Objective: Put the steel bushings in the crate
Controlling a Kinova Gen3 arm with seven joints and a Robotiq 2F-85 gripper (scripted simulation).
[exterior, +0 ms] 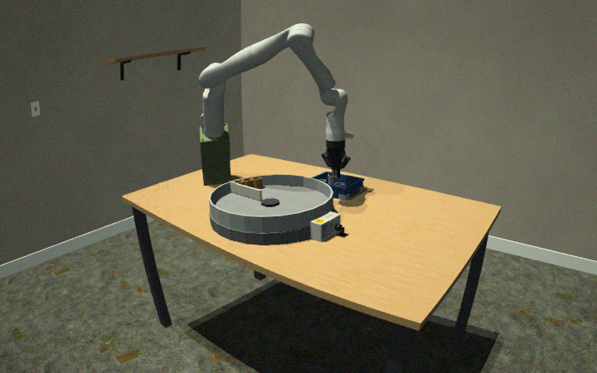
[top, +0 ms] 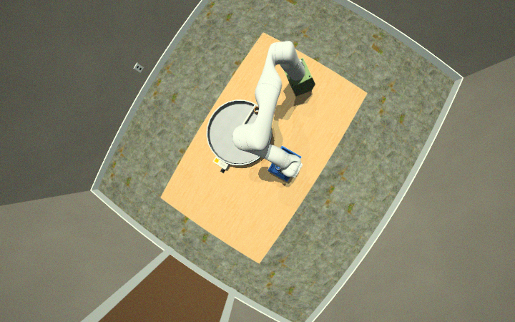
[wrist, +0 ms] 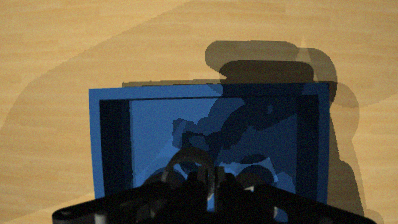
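Right now my hand is 50 mm above the blue crate. From my hand the other things lie so: grey turning table 350 mm to the right, 100 mm behind, 20 mm below.
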